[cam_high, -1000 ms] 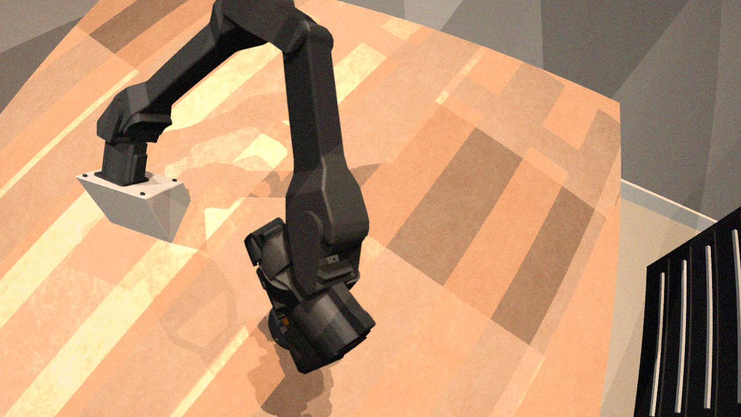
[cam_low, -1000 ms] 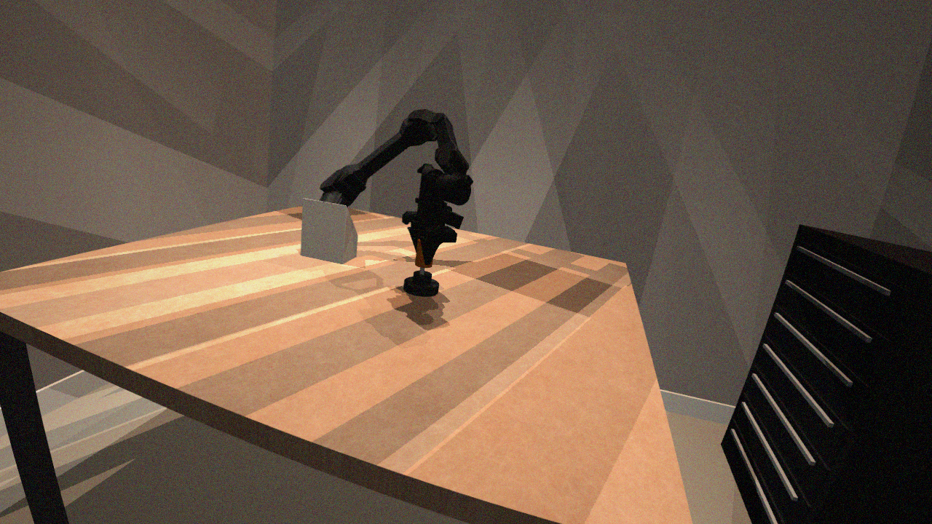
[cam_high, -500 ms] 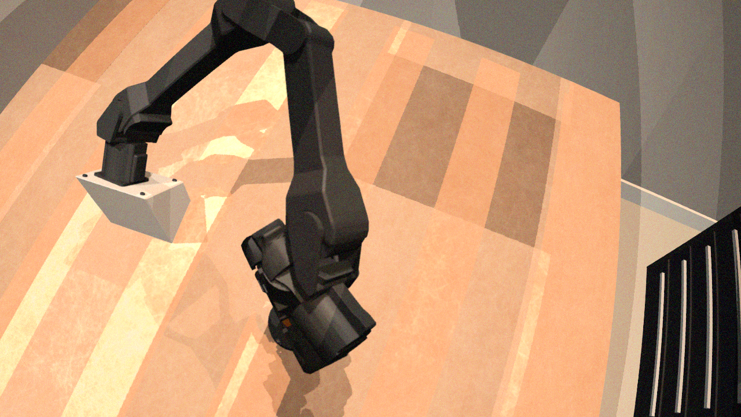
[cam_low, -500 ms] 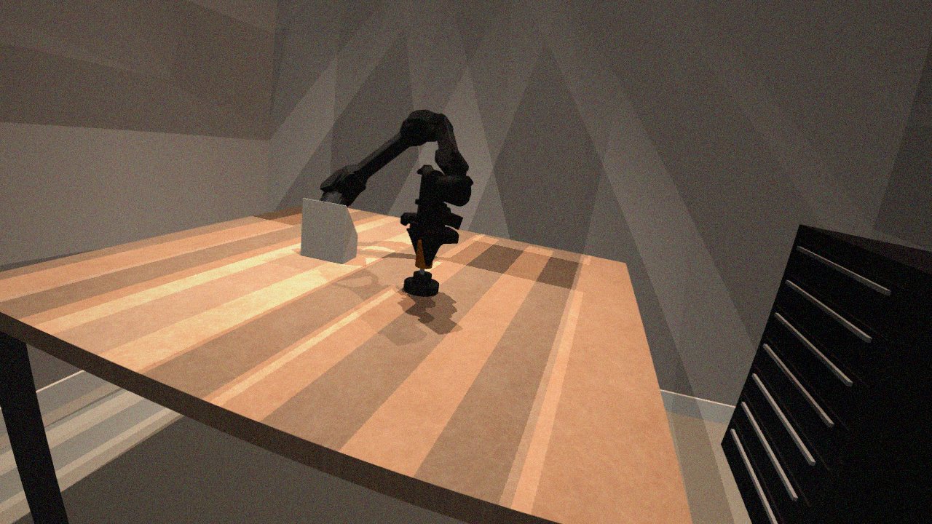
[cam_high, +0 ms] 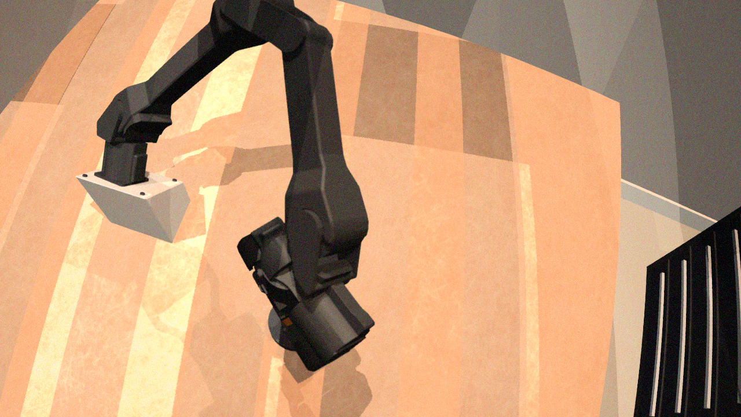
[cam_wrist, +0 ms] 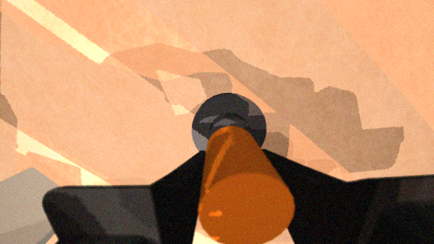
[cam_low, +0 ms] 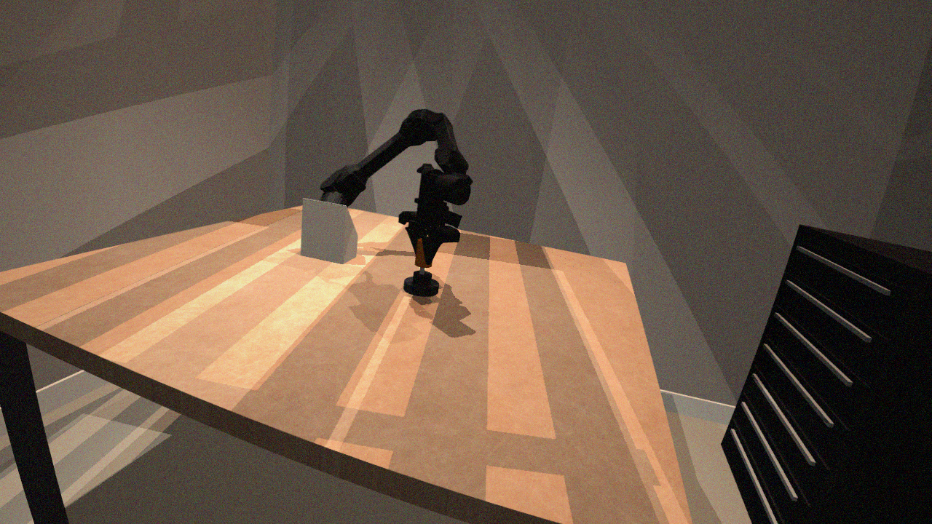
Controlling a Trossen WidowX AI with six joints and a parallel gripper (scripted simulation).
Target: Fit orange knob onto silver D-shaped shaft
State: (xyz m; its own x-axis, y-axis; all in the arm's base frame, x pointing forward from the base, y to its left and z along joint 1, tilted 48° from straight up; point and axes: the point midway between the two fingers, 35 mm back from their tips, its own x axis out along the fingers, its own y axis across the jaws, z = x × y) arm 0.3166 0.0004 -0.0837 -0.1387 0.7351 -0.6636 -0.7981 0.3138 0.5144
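Right now the orange knob is 30 mm above my gripper tip. Also, from my gripper tip: round pedestal 40 mm below.
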